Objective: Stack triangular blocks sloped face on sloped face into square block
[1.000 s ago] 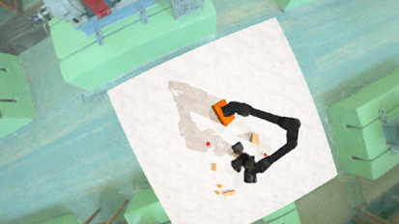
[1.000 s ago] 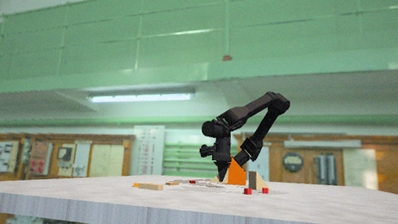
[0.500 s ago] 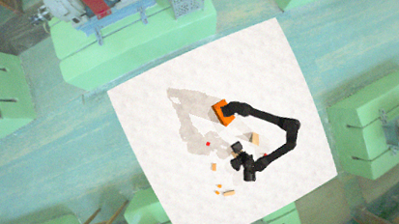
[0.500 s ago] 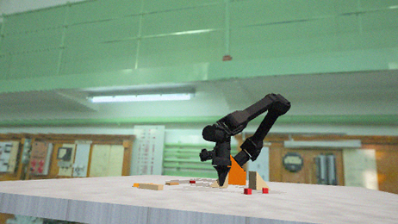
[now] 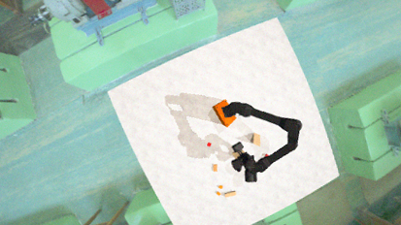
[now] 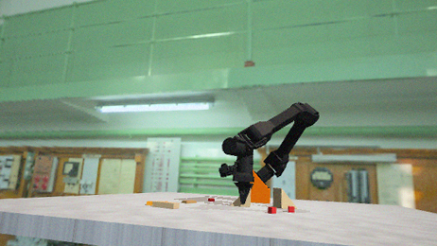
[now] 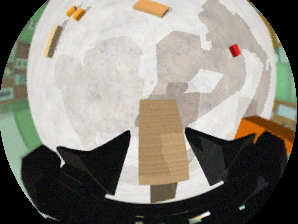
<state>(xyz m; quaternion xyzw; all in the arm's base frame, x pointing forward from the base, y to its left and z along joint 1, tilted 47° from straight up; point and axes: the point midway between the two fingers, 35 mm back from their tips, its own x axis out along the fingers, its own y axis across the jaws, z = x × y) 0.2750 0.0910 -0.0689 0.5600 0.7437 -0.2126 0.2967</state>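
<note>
The tan triangular block lies 10 mm to the left of my gripper tip and 10 mm above it.
</note>
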